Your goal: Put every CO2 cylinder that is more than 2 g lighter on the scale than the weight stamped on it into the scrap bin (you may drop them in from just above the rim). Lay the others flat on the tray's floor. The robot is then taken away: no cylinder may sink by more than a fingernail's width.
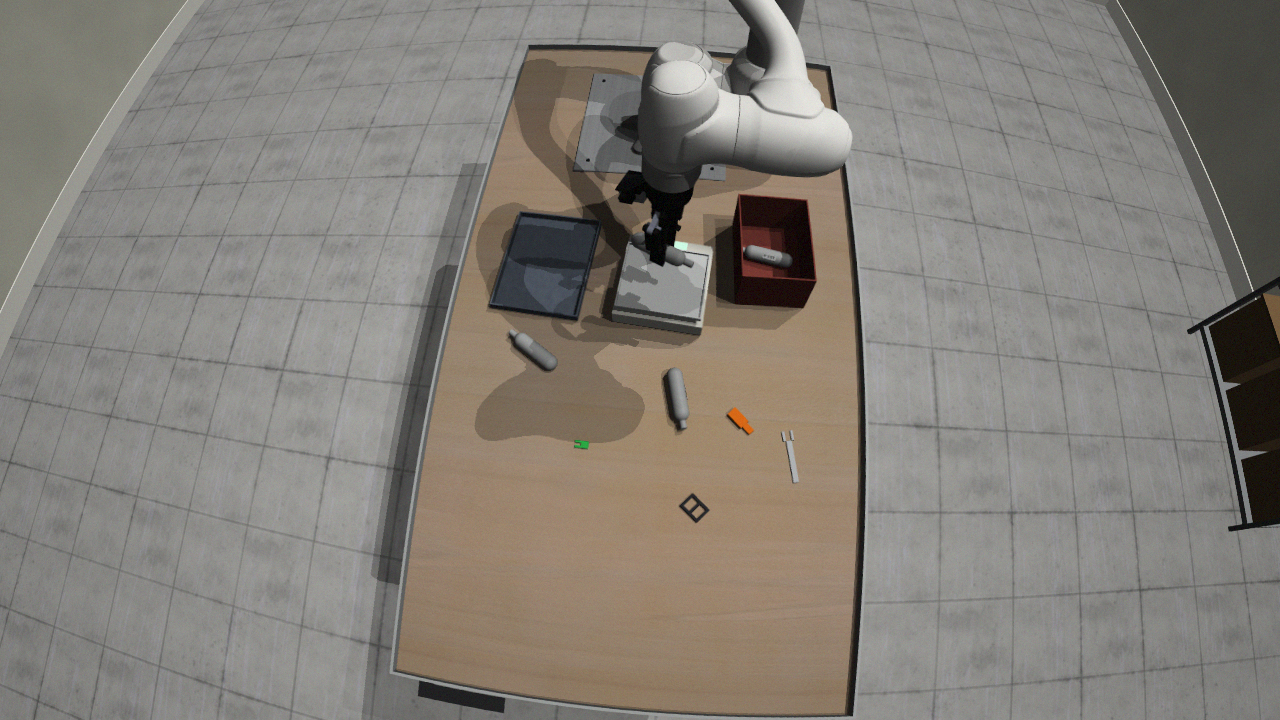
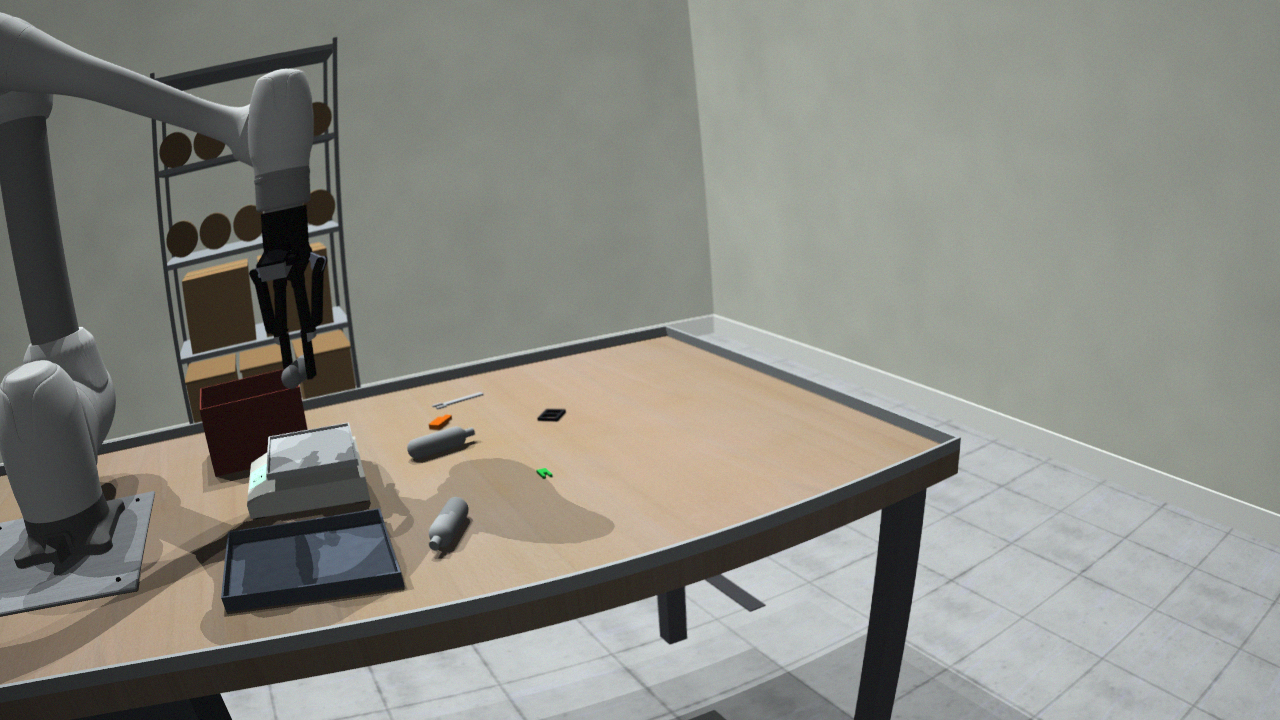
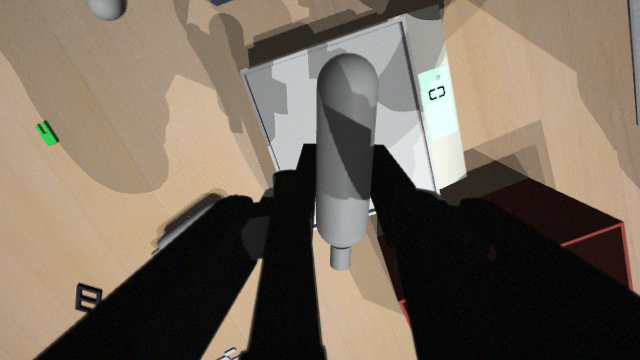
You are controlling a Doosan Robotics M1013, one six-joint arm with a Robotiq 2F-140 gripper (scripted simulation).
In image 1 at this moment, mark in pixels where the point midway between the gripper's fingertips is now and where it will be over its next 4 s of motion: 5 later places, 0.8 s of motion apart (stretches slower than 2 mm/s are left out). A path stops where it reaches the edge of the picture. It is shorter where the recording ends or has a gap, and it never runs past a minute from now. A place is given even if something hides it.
The gripper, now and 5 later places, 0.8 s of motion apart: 661, 254; 664, 261; 663, 278; 664, 270; 665, 249; 673, 190
